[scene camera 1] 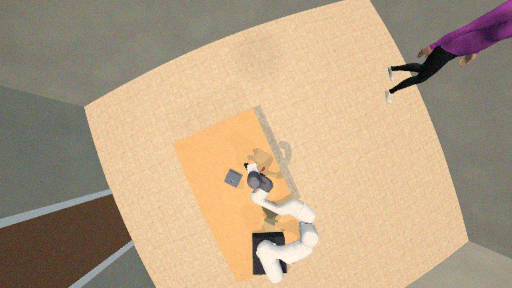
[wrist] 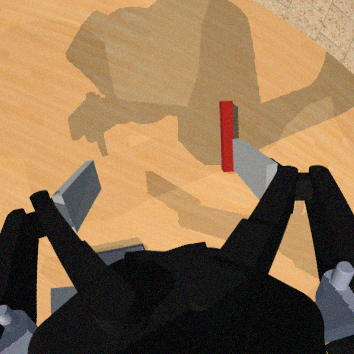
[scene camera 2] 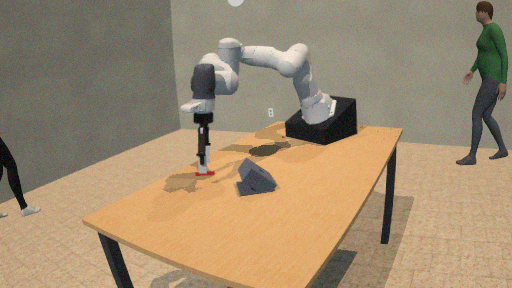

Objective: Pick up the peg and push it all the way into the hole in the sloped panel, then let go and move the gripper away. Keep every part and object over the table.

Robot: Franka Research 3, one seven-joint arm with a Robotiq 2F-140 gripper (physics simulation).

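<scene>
The red peg (scene camera 1: pixel 262 170) (scene camera 2: pixel 212 173) (wrist: pixel 227 136) lies flat on the table. My gripper (scene camera 1: pixel 254 169) (scene camera 2: pixel 204 164) (wrist: pixel 164 163) points down with its fingers wide open and nothing held. In the wrist view the peg is beside the inner edge of the right fingertip, far from the left one; whether they touch I cannot tell. In scene camera 2 a fingertip hides the peg's middle and is low, near the table. The grey-blue sloped panel (scene camera 1: pixel 233 178) (scene camera 2: pixel 259 179) (wrist: pixel 62 298) stands on the table, apart from the peg. Its hole is not clear.
The wooden table (scene camera 1: pixel 210 155) (scene camera 2: pixel 220 235) (wrist: pixel 30 100) has a long edge near the peg's side. The black arm base (scene camera 1: pixel 257 240) (scene camera 2: pixel 340 117) stands at one end. Arm shadows fall around the peg. People stand on the floor away from the table.
</scene>
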